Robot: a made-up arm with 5 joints.
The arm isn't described. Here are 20 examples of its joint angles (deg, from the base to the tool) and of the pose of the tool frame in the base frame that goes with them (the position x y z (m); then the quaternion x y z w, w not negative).
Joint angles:
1: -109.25 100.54 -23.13 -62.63 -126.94
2: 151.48 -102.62 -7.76 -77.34 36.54
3: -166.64 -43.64 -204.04 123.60 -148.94
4: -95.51 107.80 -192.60 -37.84 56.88
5: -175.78 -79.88 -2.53 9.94 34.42
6: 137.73 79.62 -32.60 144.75 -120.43
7: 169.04 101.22 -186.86 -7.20 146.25
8: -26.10 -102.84 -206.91 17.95 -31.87
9: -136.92 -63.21 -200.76 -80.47 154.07
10: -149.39 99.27 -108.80 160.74 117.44
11: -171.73 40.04 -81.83 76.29 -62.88
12: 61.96 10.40 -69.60 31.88 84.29
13: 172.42 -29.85 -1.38 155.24 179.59
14: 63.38 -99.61 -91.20 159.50 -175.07
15: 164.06 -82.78 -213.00 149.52 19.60
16: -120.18 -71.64 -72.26 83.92 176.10
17: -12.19 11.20 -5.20 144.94 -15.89
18: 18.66 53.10 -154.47 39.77 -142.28
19: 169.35 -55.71 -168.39 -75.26 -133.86
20: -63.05 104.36 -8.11 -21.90 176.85
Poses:
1: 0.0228 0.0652 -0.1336 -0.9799 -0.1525 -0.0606 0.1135
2: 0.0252 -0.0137 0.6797 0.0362 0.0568 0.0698 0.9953
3: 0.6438 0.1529 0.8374 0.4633 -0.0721 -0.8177 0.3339
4: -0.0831 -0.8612 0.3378 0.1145 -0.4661 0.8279 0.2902
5: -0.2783 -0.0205 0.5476 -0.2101 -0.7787 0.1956 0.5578
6: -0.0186 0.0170 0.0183 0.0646 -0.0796 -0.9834 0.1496
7: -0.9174 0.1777 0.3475 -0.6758 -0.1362 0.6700 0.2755
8: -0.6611 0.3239 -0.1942 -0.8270 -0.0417 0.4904 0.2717
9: 0.5457 0.5103 0.3781 -0.8165 -0.5613 -0.1339 0.0202
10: -0.3639 -0.2153 -0.2168 0.1709 0.1806 0.9312 0.2666
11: -0.6966 -0.1013 0.1432 -0.5556 0.7768 -0.1360 0.2635
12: 0.3412 0.6407 0.4616 -0.9533 0.1882 -0.0686 0.2260
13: -0.1083 0.0144 0.3003 0.4685 -0.0294 0.8808 0.0615
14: -0.2030 -0.4050 0.7575 -0.4701 0.8403 0.1515 0.2233
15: 0.7253 -0.2072 0.2480 -0.0886 -0.2764 0.0306 0.9565
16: -0.0017 -0.0030 0.9896 0.7356 0.4572 -0.4415 0.2344
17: 0.0803 -0.0174 0.2122 -0.2508 -0.0081 0.9391 0.2348
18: 0.8646 0.2920 0.7188 0.1422 0.8471 0.2419 0.4513
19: 0.7184 -0.1351 0.7510 -0.7594 0.4105 -0.4808 0.1539
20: -0.1114 0.2191 0.0176 -0.3978 -0.6904 -0.3300 0.5062
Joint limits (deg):
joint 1: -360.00..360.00
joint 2: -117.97..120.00
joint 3: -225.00..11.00
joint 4: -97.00..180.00
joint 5: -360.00..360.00
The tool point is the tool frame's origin. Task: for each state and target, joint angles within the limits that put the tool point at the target. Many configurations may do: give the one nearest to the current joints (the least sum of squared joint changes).
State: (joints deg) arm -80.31 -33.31 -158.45 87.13 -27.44
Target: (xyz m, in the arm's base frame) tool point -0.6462 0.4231 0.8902
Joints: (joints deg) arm -33.21 -60.43 -172.95 77.78 -27.44
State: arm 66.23 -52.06 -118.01 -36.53 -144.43
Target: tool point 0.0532 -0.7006 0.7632
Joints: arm 94.34 -92.66 -102.34 -69.16 -144.43
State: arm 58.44 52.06 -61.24 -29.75 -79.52
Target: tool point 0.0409 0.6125 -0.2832
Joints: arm 86.18 89.30 -93.53 -16.63 -79.52
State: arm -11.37 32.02 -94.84 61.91 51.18
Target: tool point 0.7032 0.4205 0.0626
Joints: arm 30.88 59.03 -102.37 54.75 51.18
